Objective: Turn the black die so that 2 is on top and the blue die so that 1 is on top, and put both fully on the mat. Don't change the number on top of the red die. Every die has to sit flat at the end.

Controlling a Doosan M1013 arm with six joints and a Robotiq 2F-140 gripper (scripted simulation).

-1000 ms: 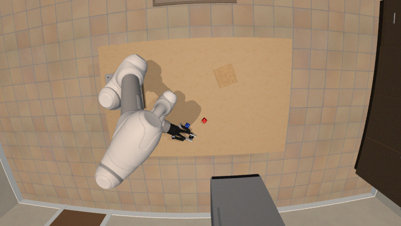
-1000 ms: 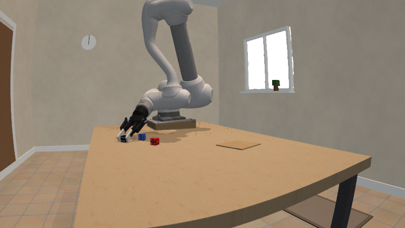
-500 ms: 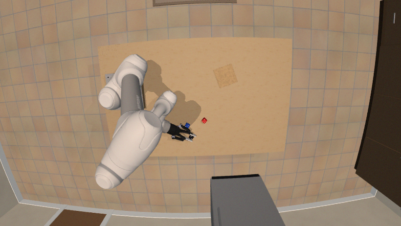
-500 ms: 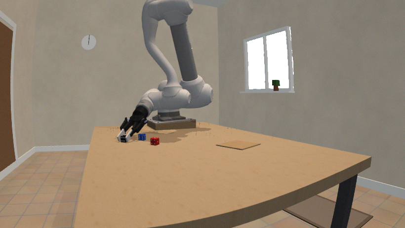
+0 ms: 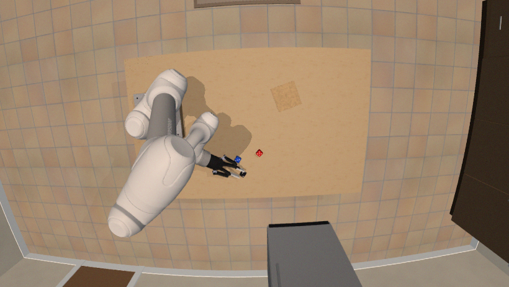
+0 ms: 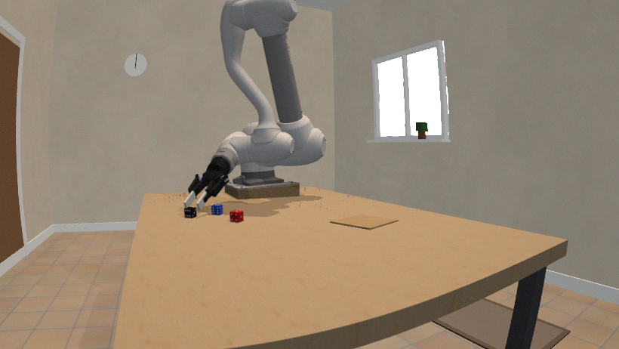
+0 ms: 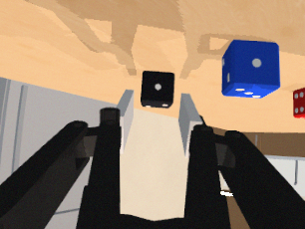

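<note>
Right now the black die is 30 mm ahead of my hand, 30 mm to the right of it and 30 mm below it. Round my hand: red die: 150 mm ahead, 80 mm to the left, 30 mm below; blue die: 10 mm ahead, 70 mm to the left, 30 mm below; cork mat: 360 mm ahead, 380 mm to the left, 40 mm below.
</note>
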